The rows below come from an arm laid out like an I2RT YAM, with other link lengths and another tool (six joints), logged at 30 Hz.
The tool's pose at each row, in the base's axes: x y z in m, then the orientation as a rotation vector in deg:
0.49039 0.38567 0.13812 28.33 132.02 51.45
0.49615 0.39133 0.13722 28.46 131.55 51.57
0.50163 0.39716 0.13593 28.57 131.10 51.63
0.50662 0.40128 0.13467 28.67 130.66 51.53
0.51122 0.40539 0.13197 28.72 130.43 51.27
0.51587 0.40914 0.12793 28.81 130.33 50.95
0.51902 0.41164 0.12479 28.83 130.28 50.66
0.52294 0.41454 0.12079 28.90 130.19 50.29
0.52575 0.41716 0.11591 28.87 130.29 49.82
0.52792 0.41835 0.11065 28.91 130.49 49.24
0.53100 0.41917 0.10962 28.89 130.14 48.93
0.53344 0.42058 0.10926 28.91 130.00 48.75
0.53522 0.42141 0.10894 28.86 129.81 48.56
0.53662 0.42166 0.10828 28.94 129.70 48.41
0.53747 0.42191 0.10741 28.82 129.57 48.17
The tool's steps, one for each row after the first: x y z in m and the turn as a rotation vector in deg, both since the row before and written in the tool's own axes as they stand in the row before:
-0.00091 0.00401 0.00701 -0.22 -0.38 0.08
-0.00041 0.00379 0.00715 -0.19 -0.38 0.05
-0.00093 0.00255 0.00601 -0.09 -0.43 -0.01
-0.00001 0.00146 0.00657 0.08 -0.31 -0.08
0.00035 0.00028 0.00720 0.18 -0.22 -0.05
0.00041 -0.00011 0.00508 0.16 -0.16 -0.09
0.00045 -0.00033 0.00628 0.21 -0.23 -0.08
0.00150 -0.00125 0.00590 0.32 -0.09 -0.17
0.00135 -0.00257 0.00504 0.44 -0.05 -0.15
-0.00132 0.00025 0.00307 0.05 -0.42 -0.15
-0.00082 0.00105 0.00251 0.06 -0.19 -0.06
-0.00067 0.00059 0.00178 0.03 -0.23 -0.12
-0.00056 -0.00011 0.00146 0.07 -0.16 0.00
-0.00008 -0.00032 0.00120 0.06 -0.19 -0.18

